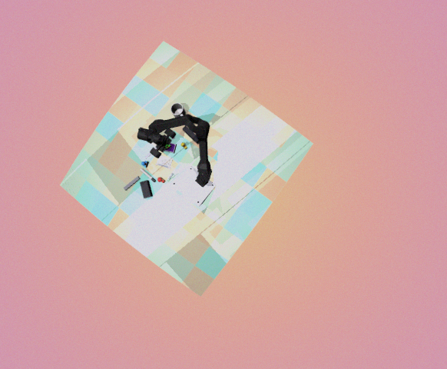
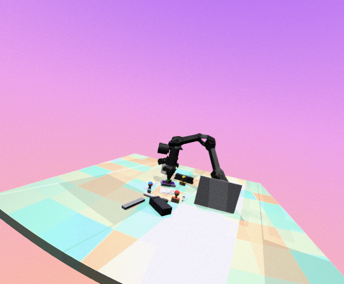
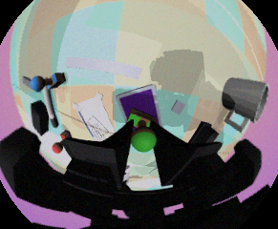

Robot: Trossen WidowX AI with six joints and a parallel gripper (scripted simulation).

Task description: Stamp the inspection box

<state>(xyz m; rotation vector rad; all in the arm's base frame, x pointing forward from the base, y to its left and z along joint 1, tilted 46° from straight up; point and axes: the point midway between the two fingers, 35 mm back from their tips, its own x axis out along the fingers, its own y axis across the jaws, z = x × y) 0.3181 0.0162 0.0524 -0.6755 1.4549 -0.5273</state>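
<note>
The green-knobbed stamp is right at my gripper tip. The rest, counted from my gripper tip: yellow-knobbed stamp: 80 mm behind, 70 mm to the right, 20 mm below; then purple ink pad: 30 mm below; then white card: 40 mm behind, 90 mm to the left, 40 mm below.
</note>
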